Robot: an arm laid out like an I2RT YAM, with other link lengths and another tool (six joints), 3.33 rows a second.
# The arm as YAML. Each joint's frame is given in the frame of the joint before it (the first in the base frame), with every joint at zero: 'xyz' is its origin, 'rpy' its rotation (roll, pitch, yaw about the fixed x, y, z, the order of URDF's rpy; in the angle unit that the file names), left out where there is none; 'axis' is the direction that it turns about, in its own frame. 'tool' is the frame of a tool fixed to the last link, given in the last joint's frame.
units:
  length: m
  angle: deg
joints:
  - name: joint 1
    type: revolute
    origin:
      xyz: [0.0, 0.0, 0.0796]
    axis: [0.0, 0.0, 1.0]
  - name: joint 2
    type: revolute
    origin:
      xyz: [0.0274, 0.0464, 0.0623]
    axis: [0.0, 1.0, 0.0]
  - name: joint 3
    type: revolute
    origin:
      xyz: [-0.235, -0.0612, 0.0]
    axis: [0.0, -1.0, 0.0]
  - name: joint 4
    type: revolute
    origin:
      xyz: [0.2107, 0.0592, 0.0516]
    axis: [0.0, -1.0, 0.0]
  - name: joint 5
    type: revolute
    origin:
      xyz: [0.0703, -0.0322, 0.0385]
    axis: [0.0, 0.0, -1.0]
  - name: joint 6
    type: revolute
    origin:
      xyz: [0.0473, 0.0, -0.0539]
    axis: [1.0, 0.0, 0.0]
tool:
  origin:
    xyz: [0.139, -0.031, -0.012]
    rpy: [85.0, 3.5, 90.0]
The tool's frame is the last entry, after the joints.
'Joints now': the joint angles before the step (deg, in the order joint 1, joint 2, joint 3, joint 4, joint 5, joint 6). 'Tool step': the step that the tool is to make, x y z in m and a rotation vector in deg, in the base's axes. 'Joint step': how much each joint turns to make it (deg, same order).
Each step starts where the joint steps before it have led.
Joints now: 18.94 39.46 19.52 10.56 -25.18 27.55
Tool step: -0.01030 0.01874 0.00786 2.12 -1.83 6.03
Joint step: 0.91 0.46 -1.06 4.30 -5.27 0.75
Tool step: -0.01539 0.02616 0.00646 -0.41 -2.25 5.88
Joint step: 5.97 1.31 0.50 2.00 0.22 -1.43
